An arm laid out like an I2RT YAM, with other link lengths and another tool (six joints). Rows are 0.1 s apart.
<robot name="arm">
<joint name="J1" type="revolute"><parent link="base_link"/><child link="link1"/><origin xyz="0 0 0.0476" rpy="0 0 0"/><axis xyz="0 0 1"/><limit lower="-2.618" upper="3.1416"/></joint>
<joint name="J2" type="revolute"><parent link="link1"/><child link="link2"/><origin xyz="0.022 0.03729 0.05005" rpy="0 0 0"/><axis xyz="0 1 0"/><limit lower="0" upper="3.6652"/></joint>
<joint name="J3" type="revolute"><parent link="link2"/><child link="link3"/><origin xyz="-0.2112 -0.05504 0" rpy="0 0 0"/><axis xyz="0 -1 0"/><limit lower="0" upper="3.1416"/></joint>
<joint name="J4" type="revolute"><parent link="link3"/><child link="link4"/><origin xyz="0.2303 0.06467 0.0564" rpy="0 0 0"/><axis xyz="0 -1 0"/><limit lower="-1.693" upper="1.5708"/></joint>
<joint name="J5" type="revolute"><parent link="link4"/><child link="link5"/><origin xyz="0.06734 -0.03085 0.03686" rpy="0 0 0"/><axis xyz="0 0 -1"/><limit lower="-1.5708" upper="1.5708"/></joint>
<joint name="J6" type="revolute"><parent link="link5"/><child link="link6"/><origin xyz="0.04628 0 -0.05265" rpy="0 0 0"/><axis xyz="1 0 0"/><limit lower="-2.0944" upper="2.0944"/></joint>
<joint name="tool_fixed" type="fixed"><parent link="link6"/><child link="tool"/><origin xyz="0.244 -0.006 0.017" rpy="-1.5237 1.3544 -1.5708"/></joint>
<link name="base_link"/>
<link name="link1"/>
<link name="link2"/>
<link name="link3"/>
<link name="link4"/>
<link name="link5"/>
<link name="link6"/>
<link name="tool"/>
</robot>
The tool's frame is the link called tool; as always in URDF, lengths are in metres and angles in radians.
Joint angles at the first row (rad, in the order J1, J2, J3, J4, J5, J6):
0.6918, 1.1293, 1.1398, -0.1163, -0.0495, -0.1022
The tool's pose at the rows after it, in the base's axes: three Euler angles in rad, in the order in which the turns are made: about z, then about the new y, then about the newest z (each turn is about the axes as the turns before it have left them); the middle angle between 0 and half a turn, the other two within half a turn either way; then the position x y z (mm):
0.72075, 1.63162, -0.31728, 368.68, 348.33, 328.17
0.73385, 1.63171, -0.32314, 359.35, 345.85, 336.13
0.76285, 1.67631, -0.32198, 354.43, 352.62, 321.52
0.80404, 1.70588, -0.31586, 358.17, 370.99, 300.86
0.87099, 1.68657, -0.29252, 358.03, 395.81, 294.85
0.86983, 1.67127, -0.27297, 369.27, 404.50, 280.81
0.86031, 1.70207, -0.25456, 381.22, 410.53, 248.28
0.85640, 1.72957, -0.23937, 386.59, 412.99, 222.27
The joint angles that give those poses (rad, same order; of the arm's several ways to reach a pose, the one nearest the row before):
0.6911, 1.0833, 1.1392, -0.1316, -0.0744, -0.1035
0.6918, 1.0567, 1.1605, -0.1798, -0.0866, -0.1103
0.6918, 1.0713, 1.1741, -0.2239, -0.1152, -0.1145
0.6920, 1.1362, 1.1666, -0.1818, -0.1555, -0.1167
0.6934, 1.2068, 1.1557, -0.0813, -0.2212, -0.0998
0.6935, 1.2577, 1.1074, 0.0345, -0.2205, -0.0772
0.6937, 1.3212, 1.0632, 0.1118, -0.2104, -0.0626
0.6934, 1.3598, 1.0245, 0.1618, -0.2064, -0.0513

